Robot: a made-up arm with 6 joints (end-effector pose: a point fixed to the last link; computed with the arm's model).
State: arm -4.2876 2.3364 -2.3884 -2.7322 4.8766 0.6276
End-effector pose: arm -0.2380 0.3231 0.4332 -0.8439 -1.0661 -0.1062
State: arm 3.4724 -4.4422 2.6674 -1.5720 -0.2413 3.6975
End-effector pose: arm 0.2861 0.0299 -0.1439 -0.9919 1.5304 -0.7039
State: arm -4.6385 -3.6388 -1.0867 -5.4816 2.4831 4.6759
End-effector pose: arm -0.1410 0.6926 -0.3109 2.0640 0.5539 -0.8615
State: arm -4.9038 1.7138 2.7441 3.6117 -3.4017 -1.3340
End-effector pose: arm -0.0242 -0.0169 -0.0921 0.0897 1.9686 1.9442
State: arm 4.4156 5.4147 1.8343 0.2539 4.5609 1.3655
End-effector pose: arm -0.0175 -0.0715 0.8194 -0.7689 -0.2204 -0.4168
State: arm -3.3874 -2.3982 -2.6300 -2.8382 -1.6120 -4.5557
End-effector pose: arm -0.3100 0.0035 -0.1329 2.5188 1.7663 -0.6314
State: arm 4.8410 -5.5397 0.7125 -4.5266 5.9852 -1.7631
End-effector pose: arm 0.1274 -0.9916 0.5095 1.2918 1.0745 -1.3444
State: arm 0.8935 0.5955 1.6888 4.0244 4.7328 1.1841
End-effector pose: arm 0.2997 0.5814 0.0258 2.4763 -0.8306 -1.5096
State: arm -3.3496 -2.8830 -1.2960 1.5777 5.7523 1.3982
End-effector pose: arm -0.4746 0.1286 -0.6584 -0.3693 -2.0895 -0.7809
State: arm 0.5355 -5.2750 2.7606 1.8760 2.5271 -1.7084
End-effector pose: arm 0.0296 0.1376 -0.0629 -0.6014 -1.2235 -2.5388
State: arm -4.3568 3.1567 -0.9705 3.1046 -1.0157 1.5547
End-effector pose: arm -0.1926 0.4292 -0.7824 3.0276 0.6013 0.0627
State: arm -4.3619 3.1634 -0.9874 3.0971 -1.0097 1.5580
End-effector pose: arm -0.1906 0.4329 -0.7775 3.0455 0.5980 0.0683
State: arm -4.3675 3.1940 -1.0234 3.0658 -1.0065 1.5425
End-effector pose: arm -0.1816 0.4254 -0.7743 3.0480 0.6415 0.1061
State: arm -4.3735 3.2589 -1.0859 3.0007 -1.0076 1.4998
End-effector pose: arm -0.1630 0.4016 -0.7724 3.0209 0.7513 0.1898
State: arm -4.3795 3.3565 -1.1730 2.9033 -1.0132 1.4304
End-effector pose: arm -0.1360 0.3623 -0.7689 2.9497 0.9212 0.3146
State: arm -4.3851 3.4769 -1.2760 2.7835 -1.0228 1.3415
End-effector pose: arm -0.1040 0.3128 -0.7599 2.8253 1.1238 0.4612
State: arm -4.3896 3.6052 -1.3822 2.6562 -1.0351 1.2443
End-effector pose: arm -0.0716 0.2607 -0.7440 2.6552 1.3240 0.6037
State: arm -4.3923 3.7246 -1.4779 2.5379 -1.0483 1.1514
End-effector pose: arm -0.0434 0.2136 -0.7236 2.4661 1.4919 0.7203
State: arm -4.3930 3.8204 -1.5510 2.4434 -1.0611 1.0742
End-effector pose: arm -0.0219 0.1765 -0.7042 2.2929 1.6121 0.7996
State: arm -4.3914 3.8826 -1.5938 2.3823 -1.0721 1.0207
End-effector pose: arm -0.0082 0.1514 -0.6914 2.1653 1.6842 0.8413
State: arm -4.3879 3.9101 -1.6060 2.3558 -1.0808 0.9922
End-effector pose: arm -0.0014 0.1372 -0.6881 2.0937 1.7170 0.8520
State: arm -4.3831 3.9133 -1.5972 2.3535 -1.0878 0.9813
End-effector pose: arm 0.0008 0.1302 -0.6918 2.0635 1.7258 0.8439
